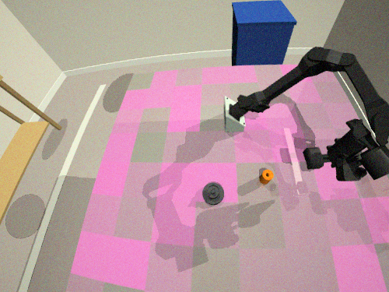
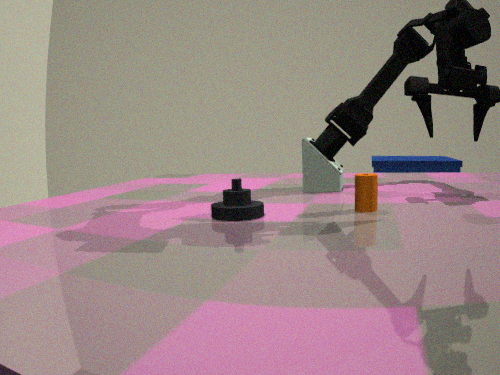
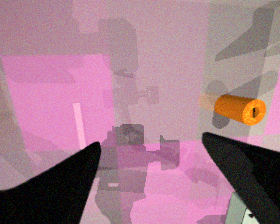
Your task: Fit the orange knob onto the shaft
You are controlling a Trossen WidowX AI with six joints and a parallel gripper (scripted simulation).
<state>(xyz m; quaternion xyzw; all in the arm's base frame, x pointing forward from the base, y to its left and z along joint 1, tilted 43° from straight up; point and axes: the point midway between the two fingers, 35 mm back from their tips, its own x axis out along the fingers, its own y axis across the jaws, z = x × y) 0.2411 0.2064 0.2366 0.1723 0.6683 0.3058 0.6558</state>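
Now: the orange knob 17 cm to the right of my gripper tip, 9 cm below it and 2 cm ahead of it. The rest, counted from my gripper tip: round pedestal 36 cm to the right, 11 cm ahead, 9 cm below.
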